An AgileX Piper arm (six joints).
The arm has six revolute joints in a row. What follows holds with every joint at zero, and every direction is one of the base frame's.
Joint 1 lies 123 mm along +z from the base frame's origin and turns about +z.
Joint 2 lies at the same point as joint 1 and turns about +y.
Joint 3 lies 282.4 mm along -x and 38.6 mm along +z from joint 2 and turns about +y.
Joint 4 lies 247.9 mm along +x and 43.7 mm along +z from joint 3 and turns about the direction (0.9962, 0, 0.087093).
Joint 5 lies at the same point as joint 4 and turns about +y.
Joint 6 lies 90.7 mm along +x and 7.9 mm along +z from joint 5 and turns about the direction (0.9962, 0, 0.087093).
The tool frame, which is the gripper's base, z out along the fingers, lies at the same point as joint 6; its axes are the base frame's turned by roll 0, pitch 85 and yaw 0 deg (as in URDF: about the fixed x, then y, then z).
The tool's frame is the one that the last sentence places.
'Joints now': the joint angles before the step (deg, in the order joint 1, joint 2, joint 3, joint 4, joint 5, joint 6). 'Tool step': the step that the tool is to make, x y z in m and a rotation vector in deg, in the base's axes. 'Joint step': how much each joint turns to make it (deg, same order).
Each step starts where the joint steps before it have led.
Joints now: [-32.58, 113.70, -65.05, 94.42, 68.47, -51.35]
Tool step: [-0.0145, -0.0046, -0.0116, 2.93, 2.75, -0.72]
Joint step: [-1.99, 0.01, 3.29, -0.52, 1.50, 0.76]
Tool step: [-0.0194, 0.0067, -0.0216, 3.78, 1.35, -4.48]
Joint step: [-0.74, -0.17, 7.99, 6.04, -0.01, -4.87]
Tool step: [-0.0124, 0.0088, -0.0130, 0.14, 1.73, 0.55]
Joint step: [0.00, -0.01, 4.03, 0.00, 0.00, -2.74]
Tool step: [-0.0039, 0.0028, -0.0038, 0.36, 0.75, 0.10]
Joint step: [0.01, 0.01, 1.23, 0.00, 0.00, -0.45]
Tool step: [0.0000, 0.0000, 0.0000, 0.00, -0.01, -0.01]
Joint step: [0.00, 0.00, 0.00, 0.02, 0.00, -0.01]
